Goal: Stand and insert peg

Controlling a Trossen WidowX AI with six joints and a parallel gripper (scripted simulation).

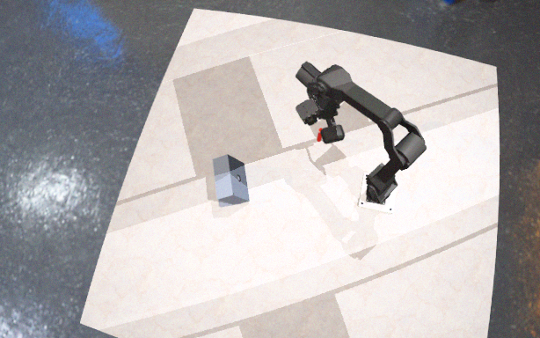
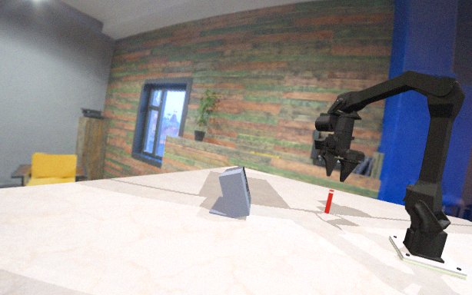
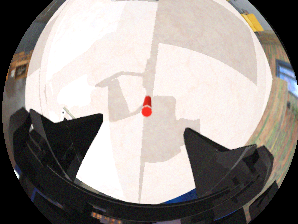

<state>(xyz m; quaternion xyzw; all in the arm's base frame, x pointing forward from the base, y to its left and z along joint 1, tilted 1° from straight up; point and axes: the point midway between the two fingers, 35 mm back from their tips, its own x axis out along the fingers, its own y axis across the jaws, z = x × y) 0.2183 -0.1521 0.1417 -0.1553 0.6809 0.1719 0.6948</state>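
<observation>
Now: gripper tip 6 cm above the red peg. Round my gripper tip: grey sloped panel 24 cm ahead, 22 cm to the left, 6 cm below; then panel foot 27 cm ahead, 23 cm to the left, 12 cm below.
</observation>
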